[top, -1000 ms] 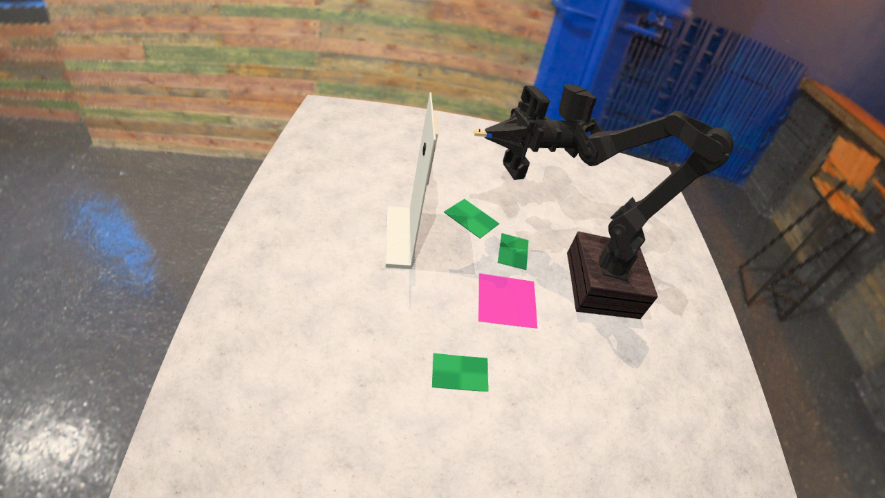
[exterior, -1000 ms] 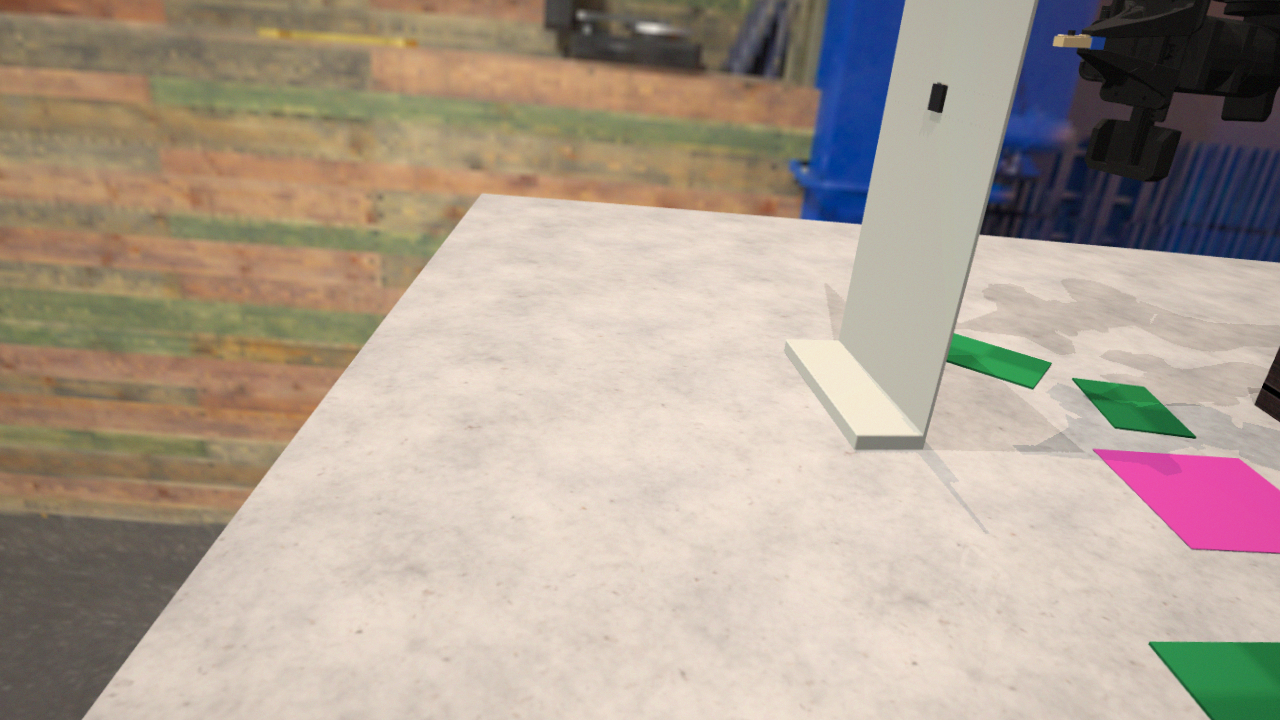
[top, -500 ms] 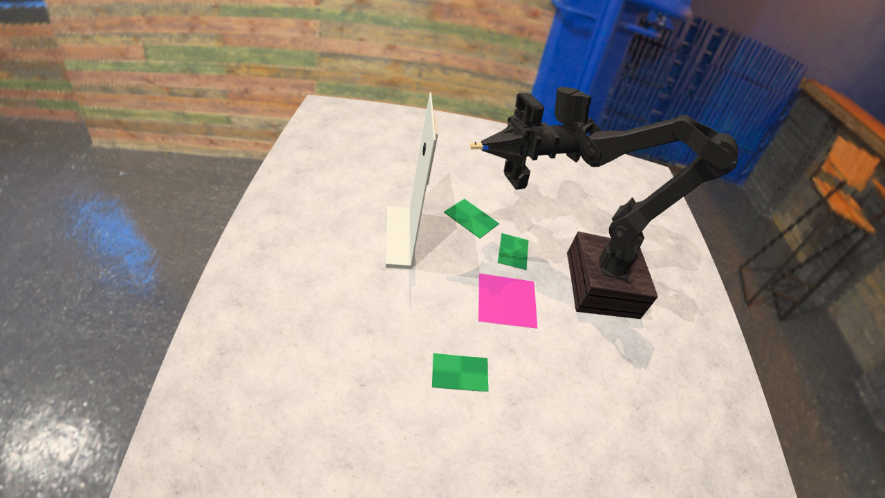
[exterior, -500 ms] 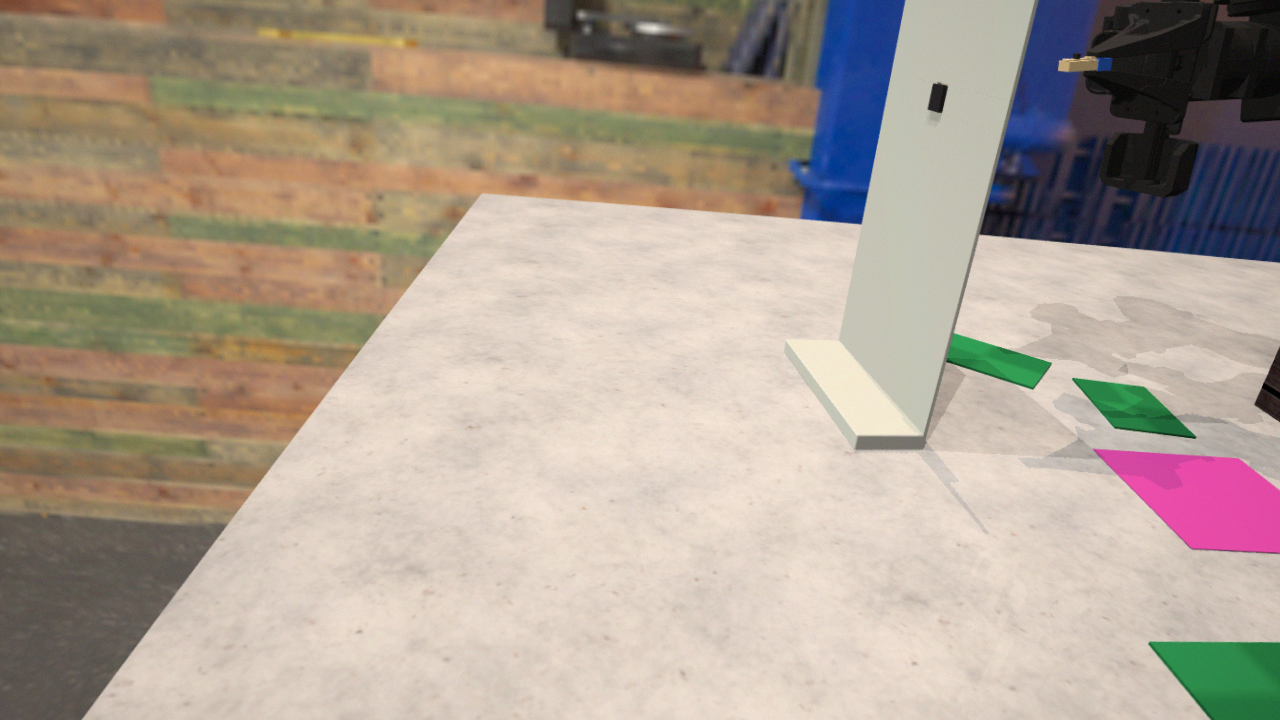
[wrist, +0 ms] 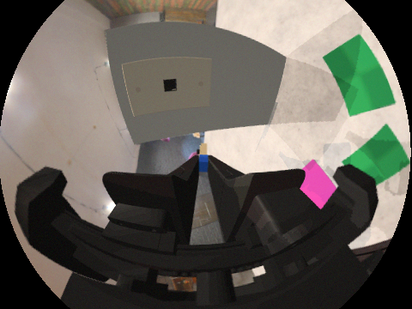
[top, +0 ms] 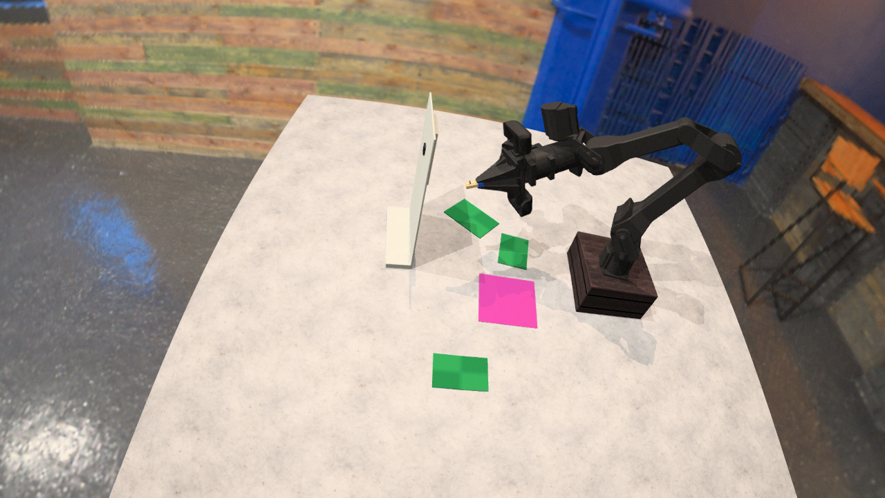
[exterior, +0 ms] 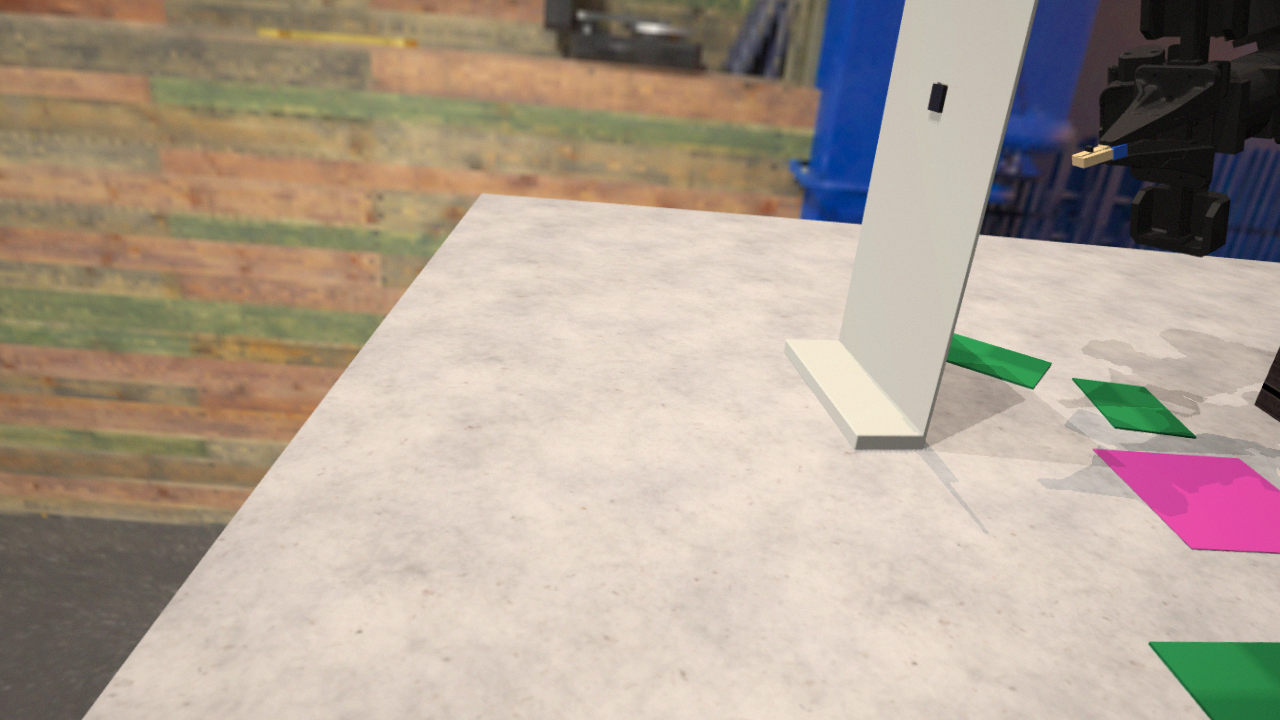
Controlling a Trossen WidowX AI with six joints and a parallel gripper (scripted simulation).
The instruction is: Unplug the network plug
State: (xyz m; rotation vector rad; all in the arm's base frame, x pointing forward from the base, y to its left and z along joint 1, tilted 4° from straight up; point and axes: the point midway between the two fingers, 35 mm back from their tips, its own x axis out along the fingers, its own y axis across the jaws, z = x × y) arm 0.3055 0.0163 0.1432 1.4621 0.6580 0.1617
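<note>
Right now the magenta marked square is 12 cm behind my gripper tip, 6 cm to the left of it and 21 cm below it. Round my gripper tip: upright cream panel: 11 cm ahead, 4 cm to the right, 7 cm below; network plug: 1 cm ahead.
</note>
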